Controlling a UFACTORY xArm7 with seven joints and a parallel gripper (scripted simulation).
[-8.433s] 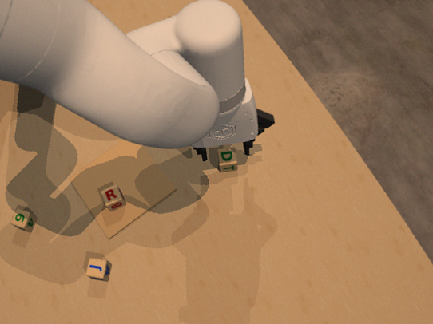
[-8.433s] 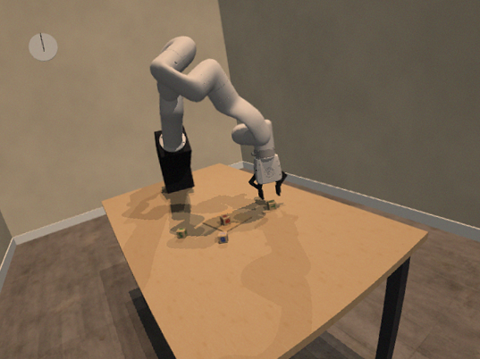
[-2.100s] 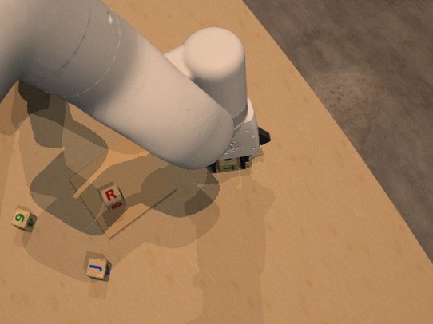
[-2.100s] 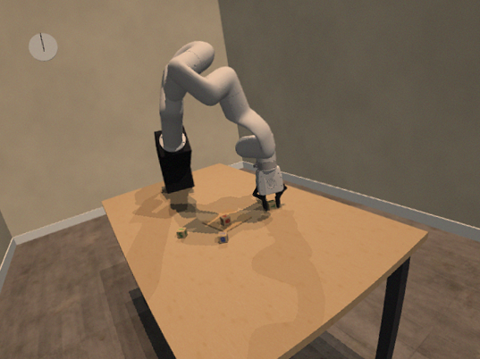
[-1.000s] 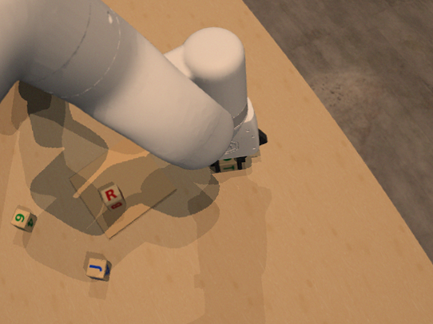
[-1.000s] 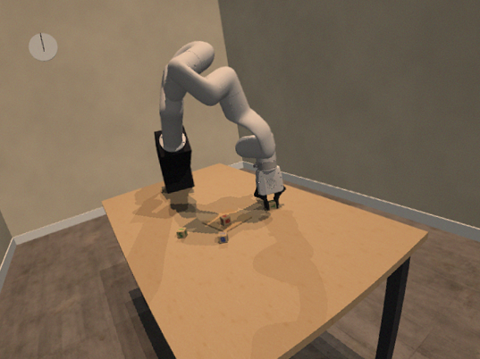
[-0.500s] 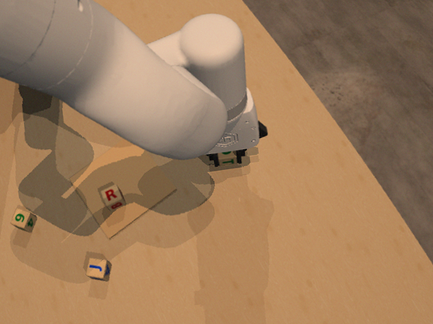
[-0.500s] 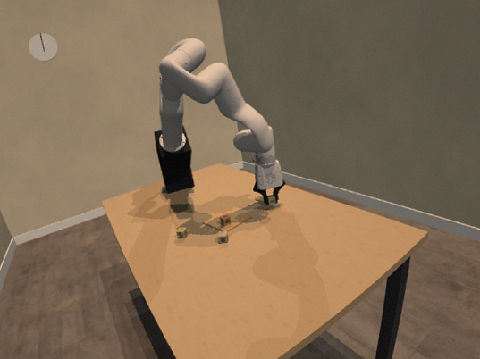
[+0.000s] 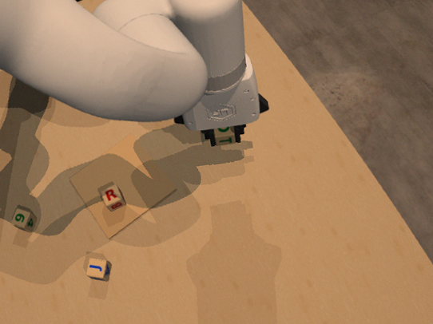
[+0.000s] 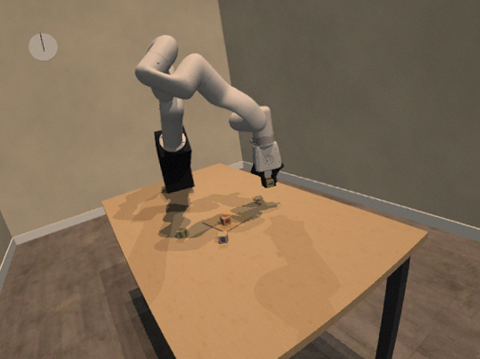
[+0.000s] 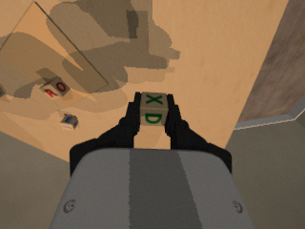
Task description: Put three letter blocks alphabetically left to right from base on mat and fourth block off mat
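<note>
Right now the tan mat is 20 mm behind my hand, 190 mm to the right of it and 120 mm below it. Round my hand: green D block 10 mm below.
</note>
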